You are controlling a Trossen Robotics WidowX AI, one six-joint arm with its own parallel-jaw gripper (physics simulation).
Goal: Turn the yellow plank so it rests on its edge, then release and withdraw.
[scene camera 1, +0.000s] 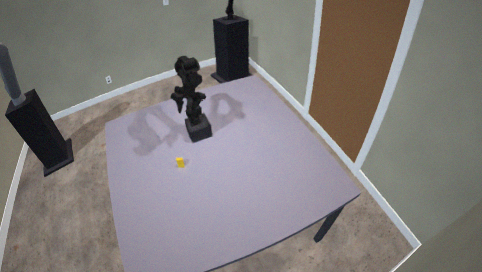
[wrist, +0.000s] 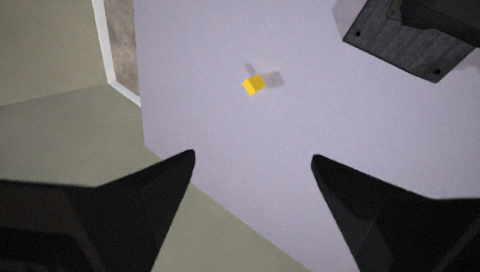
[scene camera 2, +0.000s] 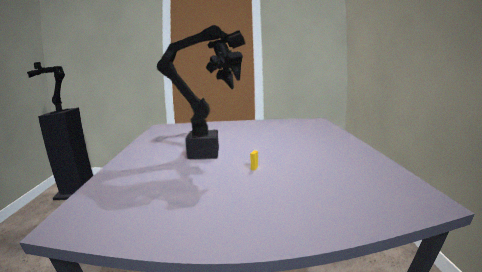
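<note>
The yellow plank (scene camera 1: 180,162) (scene camera 2: 254,160) (wrist: 254,85) is a small block on the table in front of the arm's base. In the second scene view it stands upright, taller than it is wide, with a narrow side showing. In the wrist view it appears above the gap between the fingertips, apart from them. My gripper (scene camera 2: 234,84) (wrist: 253,158) is open, with its fingers wide apart and nothing between them. It hangs high above the table, well clear of the plank.
The arm's black base (scene camera 1: 199,130) (scene camera 2: 202,145) (wrist: 410,47) stands on the lilac table (scene camera 1: 240,190) (scene camera 2: 300,215) (wrist: 200,60) near the plank. Black pedestals (scene camera 1: 231,50) (scene camera 2: 67,150) stand on the floor beyond the table. The table's edge shows at the left in the wrist view.
</note>
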